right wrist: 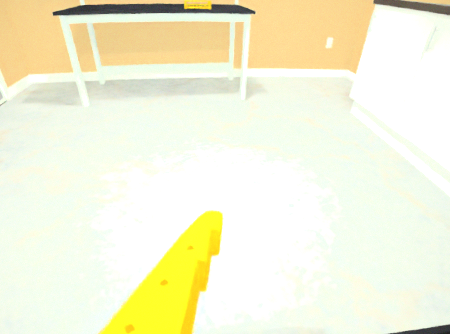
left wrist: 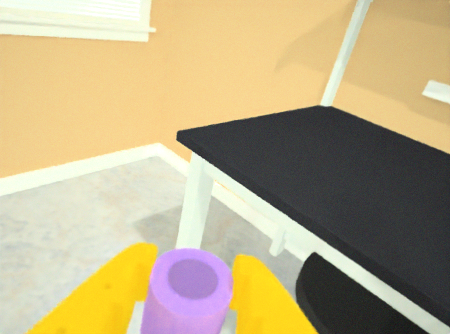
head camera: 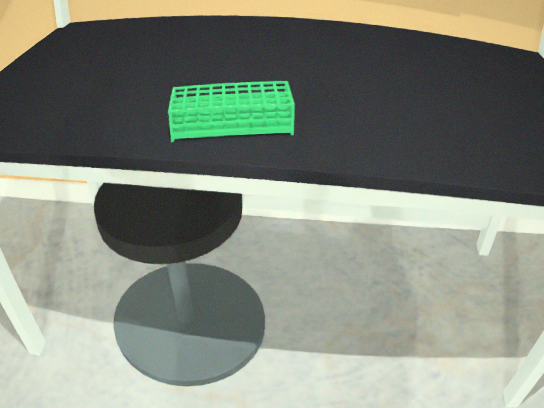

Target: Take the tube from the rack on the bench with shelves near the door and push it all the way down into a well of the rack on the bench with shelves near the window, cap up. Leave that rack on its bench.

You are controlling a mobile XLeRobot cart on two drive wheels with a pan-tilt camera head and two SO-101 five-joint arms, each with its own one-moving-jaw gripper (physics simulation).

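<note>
A green rack stands upright on the black bench top, left of the middle in the head view. My left gripper is shut on the purple-capped tube, whose cap stands between the two yellow jaws, facing the wrist camera. The lower part of the tube is hidden. Neither gripper shows in the head view. In the right wrist view one notched jaw of my right gripper shows over the floor, so it is fully open and empty. A small yellow rack stands on a far bench.
A round black stool stands partly under the bench's front edge, its grey base on the floor. White bench legs stand at the sides. A white cabinet is at the right in the right wrist view.
</note>
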